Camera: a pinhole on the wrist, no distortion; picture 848 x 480 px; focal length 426.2 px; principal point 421.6 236.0 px. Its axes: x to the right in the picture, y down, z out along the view. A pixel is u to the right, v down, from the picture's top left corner.
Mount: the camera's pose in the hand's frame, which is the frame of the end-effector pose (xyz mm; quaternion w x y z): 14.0 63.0 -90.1 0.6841 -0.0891 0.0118 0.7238
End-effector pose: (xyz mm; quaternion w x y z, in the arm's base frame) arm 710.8 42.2 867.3 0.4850 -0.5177 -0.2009 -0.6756
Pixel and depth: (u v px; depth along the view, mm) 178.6 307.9 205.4
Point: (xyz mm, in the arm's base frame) 751.0 168.0 887.5
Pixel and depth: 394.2 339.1 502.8
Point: 990.3 379.5 853.0
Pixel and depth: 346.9 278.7 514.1
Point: 960.2 391.4 938.6
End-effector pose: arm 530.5 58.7 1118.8 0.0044 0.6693 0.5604 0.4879
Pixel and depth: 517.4 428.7 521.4
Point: 987.1 -37.6 865.3
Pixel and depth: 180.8 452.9 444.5
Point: 690.4 117.1 692.9
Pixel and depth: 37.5 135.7 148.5
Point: 543.9 147.7 1076.6
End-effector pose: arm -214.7 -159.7 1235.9 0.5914 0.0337 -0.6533 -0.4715
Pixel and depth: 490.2 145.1 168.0
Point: -224.5 -70.3 1344.1
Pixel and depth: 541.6 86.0 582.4
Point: -480.3 207.1 1621.0
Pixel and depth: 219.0 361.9 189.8
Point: -282.5 -66.4 1205.2
